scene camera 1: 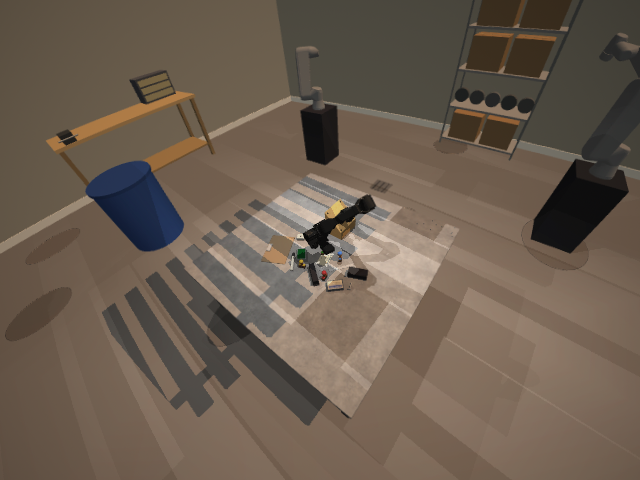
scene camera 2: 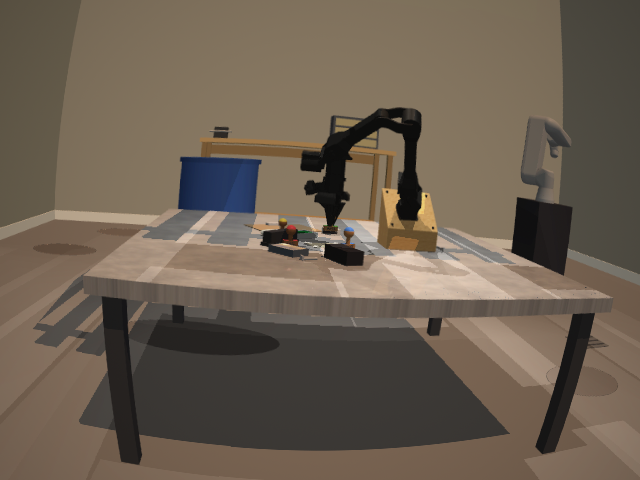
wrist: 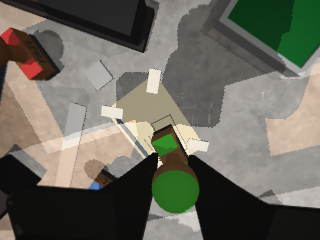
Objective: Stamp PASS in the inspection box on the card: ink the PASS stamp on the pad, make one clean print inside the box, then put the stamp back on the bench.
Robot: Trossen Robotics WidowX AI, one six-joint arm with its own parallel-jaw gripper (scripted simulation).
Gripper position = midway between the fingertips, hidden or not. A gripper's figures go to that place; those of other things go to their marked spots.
Scene:
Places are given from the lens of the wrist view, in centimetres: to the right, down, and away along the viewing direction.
my gripper [wrist: 173,159]: 1, 3, 11
green-knobbed PASS stamp [wrist: 175,188]: 1, 3, 7
cream card [wrist: 149,107]: -1, -1, 16
The marked spots on the green-knobbed PASS stamp and the cream card are 10 cm apart.

